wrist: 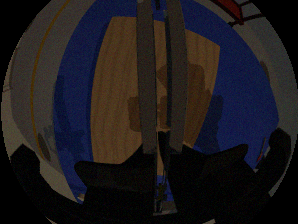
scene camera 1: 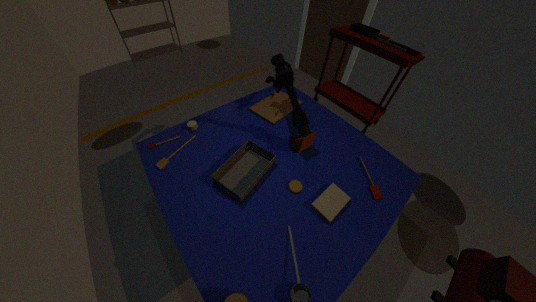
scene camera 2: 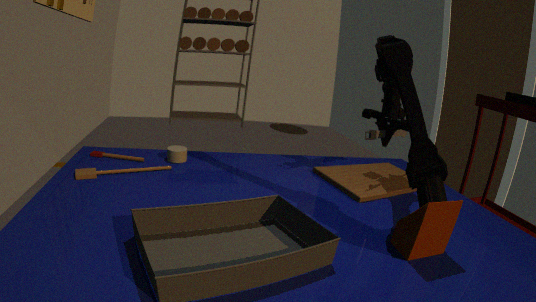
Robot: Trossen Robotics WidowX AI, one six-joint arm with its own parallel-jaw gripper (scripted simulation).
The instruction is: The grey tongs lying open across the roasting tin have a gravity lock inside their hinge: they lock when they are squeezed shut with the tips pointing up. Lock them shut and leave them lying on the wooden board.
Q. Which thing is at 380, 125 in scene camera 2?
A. The gripper.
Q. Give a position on a wooden board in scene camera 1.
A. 272, 110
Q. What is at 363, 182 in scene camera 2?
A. A wooden board.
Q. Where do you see a roasting tin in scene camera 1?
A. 240, 173
